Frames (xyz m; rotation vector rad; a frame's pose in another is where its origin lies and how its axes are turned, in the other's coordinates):
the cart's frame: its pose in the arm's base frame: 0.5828 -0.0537 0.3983 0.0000 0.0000 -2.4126
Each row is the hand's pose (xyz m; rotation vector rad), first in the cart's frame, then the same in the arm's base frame.
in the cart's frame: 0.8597 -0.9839 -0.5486 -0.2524 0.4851 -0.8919
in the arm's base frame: -0.7138 0.1075 -0.1503 -0.5160 -0.5807 2.8595
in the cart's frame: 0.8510 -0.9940 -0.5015 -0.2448 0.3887 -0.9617
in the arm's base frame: -0.7140 0.1208 -0.1032 -0.3840 -0.5112 2.8271
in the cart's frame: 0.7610 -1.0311 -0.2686 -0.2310 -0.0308 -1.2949
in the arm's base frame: -0.6716 0.2084 0.1297 0.1385 -0.2552 2.5573
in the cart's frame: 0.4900 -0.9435 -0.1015 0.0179 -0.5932 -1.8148
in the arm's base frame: -0.4111 0.3236 0.2968 0.5617 0.2340 1.9585
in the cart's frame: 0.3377 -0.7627 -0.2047 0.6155 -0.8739 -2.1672
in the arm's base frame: -0.1771 0.2902 0.1936 0.5234 0.7772 1.4279
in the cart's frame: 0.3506 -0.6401 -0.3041 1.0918 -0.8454 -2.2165
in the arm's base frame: -0.1051 0.1902 0.0942 0.3335 1.0998 1.2089
